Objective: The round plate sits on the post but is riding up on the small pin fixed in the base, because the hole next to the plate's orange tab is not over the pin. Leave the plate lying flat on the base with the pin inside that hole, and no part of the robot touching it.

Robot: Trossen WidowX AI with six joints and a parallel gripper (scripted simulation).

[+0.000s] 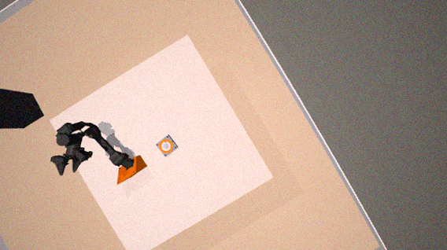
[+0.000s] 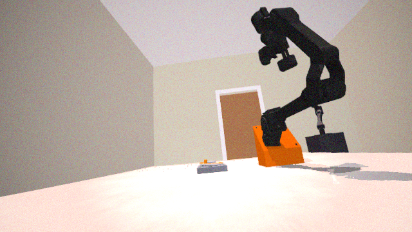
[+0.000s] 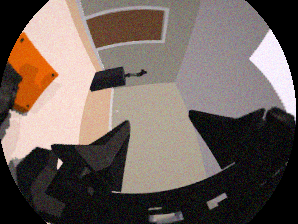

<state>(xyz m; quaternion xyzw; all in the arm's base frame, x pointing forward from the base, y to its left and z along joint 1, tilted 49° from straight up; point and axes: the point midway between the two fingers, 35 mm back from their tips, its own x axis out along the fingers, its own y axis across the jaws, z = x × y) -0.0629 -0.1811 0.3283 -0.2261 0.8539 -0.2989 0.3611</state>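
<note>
Now: the base 430 mm below my gripper tip, 380 mm ahead of it and 110 mm to the right of it.
</note>
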